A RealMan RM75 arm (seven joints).
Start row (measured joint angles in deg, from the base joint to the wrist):
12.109 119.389 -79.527 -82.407 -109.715 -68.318 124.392
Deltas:
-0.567 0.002 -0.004 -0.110 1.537 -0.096 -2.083
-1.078 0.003 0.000 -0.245 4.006 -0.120 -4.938
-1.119 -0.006 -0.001 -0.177 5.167 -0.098 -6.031
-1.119 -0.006 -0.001 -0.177 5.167 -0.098 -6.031
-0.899 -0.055 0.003 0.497 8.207 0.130 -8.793
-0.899 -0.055 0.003 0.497 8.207 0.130 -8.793
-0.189 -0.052 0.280 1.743 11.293 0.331 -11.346
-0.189 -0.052 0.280 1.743 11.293 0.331 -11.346
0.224 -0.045 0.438 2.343 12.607 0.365 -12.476
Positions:
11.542 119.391 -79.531 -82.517 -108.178 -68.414 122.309
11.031 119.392 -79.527 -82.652 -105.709 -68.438 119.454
10.990 119.383 -79.528 -82.584 -104.548 -68.416 118.361
10.990 119.383 -79.528 -82.584 -104.548 -68.416 118.361
11.210 119.334 -79.524 -81.910 -101.508 -68.188 115.599
11.210 119.334 -79.524 -81.910 -101.508 -68.188 115.599
11.920 119.337 -79.247 -80.664 -98.422 -67.987 113.046
11.920 119.337 -79.247 -80.664 -98.422 -67.987 113.046
12.333 119.344 -79.089 -80.064 -97.108 -67.953 111.916

